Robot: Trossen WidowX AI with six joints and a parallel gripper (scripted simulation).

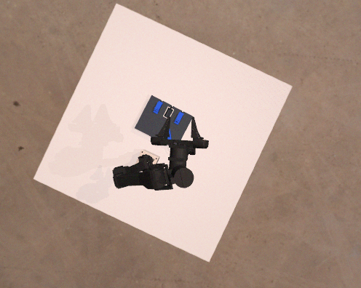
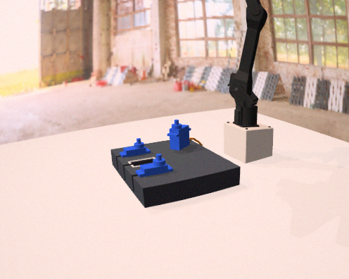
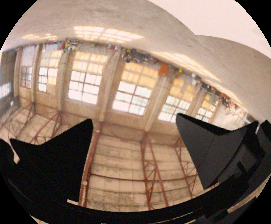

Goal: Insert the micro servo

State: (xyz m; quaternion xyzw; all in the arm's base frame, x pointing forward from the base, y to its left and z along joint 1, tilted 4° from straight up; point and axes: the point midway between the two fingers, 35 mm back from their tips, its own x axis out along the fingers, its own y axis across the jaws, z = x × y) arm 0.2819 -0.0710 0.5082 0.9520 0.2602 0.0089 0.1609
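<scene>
Now: gripper tip 59 cm above the dark deck, 11 cm to the right of it and 6 cm past it.
</scene>
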